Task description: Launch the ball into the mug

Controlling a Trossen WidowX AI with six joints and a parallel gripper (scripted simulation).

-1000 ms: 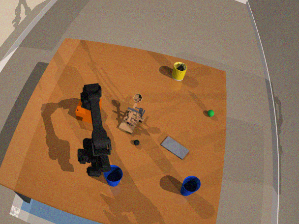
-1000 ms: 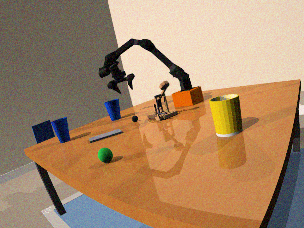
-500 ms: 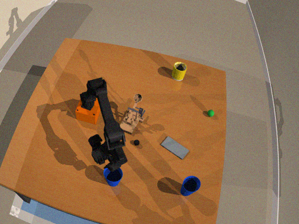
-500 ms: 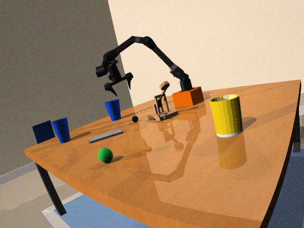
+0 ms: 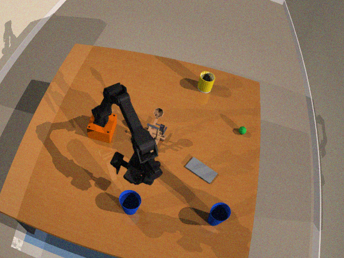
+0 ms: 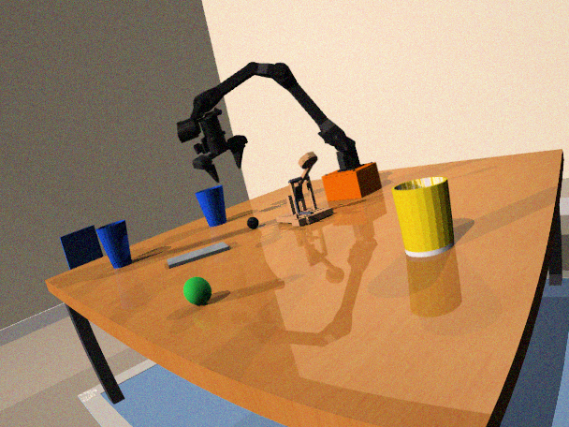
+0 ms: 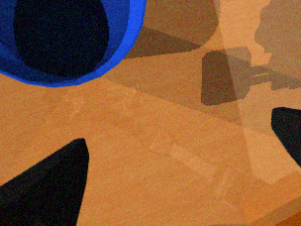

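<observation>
Right now my gripper tip is 4 cm short of the wooden catapult, 34 cm to the right of it and 7 cm above it. From my gripper tip the other things lie so: green ball: 46 cm ahead, 55 cm to the left, 12 cm below; flat grey slab: 30 cm ahead, 24 cm to the left, 14 cm below; small black ball: 9 cm ahead, 19 cm to the left, 13 cm below.
</observation>
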